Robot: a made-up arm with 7 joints.
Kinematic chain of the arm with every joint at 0, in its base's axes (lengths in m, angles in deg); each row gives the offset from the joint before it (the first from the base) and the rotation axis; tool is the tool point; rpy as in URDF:
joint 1: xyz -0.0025 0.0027 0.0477 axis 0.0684 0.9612 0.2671
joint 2: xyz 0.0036 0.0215 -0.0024 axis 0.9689 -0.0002 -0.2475
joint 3: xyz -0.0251 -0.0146 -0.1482 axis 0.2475 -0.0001 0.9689
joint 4: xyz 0.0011 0.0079 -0.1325 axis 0.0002 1 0
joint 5: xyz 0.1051 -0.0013 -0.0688 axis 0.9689 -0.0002 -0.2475
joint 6: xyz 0.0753 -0.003 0.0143 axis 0.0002 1 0
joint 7: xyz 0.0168 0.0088 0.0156 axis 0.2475 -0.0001 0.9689
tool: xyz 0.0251 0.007 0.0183 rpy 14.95 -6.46 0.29
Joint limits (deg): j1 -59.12..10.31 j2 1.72..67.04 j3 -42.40..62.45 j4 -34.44..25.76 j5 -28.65..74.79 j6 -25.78..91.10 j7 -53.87..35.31
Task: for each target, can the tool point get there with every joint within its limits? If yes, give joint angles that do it. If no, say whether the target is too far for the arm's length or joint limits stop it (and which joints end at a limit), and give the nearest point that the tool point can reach.
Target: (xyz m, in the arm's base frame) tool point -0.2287 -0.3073 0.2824
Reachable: no: joint limits stop it (at a limit: joint 1, joint 2, joint 3, joint 4) | nearest point 0.1527 -0.1937 0.0339 | short by 0.469 m
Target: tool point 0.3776 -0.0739 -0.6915
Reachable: no: too far | nearest point 0.2227 -0.0336 -0.3866 | short by 0.344 m
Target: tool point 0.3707 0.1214 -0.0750
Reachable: yes | joints -35.63 30.95 3.61 5.71 -3.19 21.46 -29.73
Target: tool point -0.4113 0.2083 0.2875
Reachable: no: joint limits stop it (at a limit: joint 1, joint 2, joint 3, joint 4, joint 5) | nearest point 0.0173 0.2281 0.1979 | short by 0.438 m
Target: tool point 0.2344 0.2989 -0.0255
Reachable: yes | joints -1.95 56.63 39.74 -10.66 61.33 37.32 -5.62
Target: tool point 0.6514 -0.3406 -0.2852
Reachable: no: too far | nearest point 0.3940 -0.1959 -0.1526 | short by 0.324 m
